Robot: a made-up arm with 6 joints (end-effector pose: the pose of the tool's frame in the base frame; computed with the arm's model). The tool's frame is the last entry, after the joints.
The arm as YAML. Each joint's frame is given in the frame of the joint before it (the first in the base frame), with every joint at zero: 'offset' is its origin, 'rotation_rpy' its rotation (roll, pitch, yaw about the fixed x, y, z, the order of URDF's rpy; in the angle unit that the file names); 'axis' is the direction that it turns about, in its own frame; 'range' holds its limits. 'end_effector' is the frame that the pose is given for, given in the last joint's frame.
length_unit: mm
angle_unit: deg
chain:
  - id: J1
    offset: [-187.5, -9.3, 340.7]
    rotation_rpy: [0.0, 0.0, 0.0]
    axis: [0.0, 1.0, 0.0]
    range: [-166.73, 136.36]
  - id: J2
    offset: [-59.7, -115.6, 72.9]
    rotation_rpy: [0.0, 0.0, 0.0]
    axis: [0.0, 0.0, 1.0]
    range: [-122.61, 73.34]
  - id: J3
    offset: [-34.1, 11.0, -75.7]
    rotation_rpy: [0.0, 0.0, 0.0]
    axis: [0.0, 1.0, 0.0]
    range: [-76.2, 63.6]
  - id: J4
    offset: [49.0, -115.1, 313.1]
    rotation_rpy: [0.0, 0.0, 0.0]
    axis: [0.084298, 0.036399, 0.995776]
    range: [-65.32, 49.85]
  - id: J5
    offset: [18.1, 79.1, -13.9]
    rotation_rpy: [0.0, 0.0, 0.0]
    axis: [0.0, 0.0, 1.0]
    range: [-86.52, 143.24]
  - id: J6
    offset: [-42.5, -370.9, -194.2]
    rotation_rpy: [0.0, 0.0, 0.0]
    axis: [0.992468, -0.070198, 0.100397]
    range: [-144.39, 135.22]
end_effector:
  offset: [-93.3, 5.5, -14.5]
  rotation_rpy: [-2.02, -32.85, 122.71]
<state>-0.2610 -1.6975 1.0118 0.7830 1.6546 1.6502</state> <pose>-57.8 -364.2 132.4 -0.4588 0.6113 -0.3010 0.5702</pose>
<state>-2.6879 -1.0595 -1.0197 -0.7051 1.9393 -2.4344</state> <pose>-103.1 -355.7 -158.6 -0.0953 -0.2078 -0.5886 0.7754</pose>
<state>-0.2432 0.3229 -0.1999 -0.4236 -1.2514 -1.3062</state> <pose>-567.0 -100.7 276.6 0.1588 0.1327 0.2480 0.9464</pose>
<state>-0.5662 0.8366 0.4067 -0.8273 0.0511 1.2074</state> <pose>-298.9 -438.9 485.5 0.2763 -0.5081 0.7976 0.1716</pose>
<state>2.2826 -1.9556 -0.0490 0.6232 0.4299 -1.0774</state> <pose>166.5 -211.6 618.6 0.4419 0.8859 0.0857 0.1123</pose>
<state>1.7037 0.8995 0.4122 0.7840 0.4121 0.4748</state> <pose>-281.4 -104.1 31.3 -0.8880 0.2247 0.0875 0.3916</pose>
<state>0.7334 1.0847 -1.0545 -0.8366 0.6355 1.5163</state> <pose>-39.3 -470.5 182.1 -0.5483 0.7264 -0.3010 0.2848</pose>
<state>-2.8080 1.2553 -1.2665 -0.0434 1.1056 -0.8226</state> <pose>-525.9 -250.6 101.3 0.7997 -0.2490 0.4455 0.3162</pose>
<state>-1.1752 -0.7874 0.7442 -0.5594 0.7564 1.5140</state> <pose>-353.3 -485.4 67.2 -0.2412 0.8719 -0.4135 0.1025</pose>
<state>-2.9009 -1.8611 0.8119 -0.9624 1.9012 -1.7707</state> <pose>379.7 -281.9 372.8 -0.4659 -0.6507 0.4104 0.4371</pose>
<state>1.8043 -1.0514 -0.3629 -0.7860 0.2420 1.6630</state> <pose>-49.7 -68.5 773.8 0.1652 -0.2452 0.4863 0.8222</pose>
